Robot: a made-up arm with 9 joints.
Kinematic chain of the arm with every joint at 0, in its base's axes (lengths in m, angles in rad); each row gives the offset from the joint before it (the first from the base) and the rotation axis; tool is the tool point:
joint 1: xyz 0 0 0.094 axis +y
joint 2: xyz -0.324 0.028 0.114 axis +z
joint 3: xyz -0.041 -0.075 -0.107 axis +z
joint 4: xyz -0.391 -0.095 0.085 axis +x
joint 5: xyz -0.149 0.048 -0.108 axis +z
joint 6: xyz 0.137 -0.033 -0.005 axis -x
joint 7: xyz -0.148 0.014 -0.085 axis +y
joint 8: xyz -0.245 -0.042 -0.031 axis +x
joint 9: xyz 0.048 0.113 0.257 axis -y
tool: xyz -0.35 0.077 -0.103
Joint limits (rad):
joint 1: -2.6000..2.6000
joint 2: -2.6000..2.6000
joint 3: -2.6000..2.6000
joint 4: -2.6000..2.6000
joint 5: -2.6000..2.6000
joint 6: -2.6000..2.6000
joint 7: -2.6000..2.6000
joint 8: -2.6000..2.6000
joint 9: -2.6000..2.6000
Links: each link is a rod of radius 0.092 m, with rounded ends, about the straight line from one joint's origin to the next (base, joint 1, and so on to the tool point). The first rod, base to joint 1, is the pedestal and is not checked.
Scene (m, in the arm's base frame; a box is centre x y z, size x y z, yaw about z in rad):
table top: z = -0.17
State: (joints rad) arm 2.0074 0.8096 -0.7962 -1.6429 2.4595 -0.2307 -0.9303 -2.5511 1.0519
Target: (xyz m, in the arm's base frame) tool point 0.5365 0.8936 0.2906
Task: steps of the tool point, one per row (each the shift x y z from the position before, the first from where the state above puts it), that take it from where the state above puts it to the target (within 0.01 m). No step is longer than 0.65 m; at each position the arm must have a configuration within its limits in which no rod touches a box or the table.
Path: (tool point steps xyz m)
1: 0.2851 0.2472 0.2758
2: 0.2121 0.4712 0.0601
3: 0.0096 0.5171 -0.2305
4: -0.2440 0.3197 -0.4504

